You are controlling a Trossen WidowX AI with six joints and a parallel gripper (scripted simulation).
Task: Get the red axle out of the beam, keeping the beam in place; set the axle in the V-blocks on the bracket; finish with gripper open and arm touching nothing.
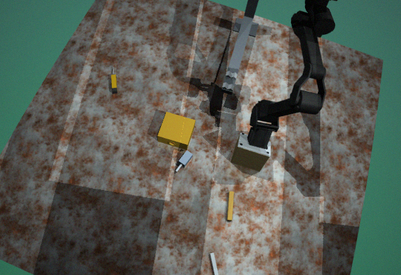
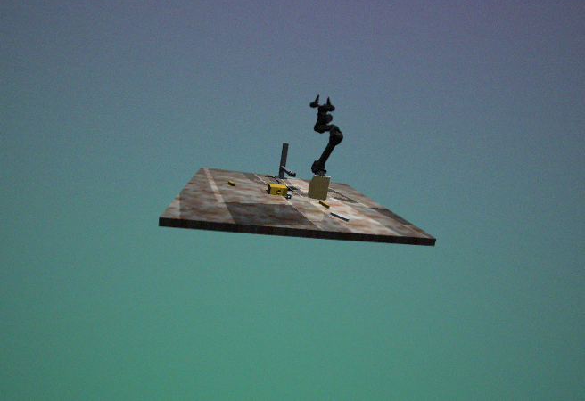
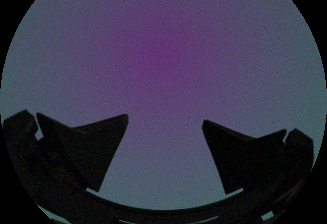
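Now: the yellow beam 34 cm ahead of my gripper tip, 29 cm to the left of it and 68 cm below it. Also, from my gripper tip: grey bar (11 cm ahead, 74 cm to the left, 70 cm below).
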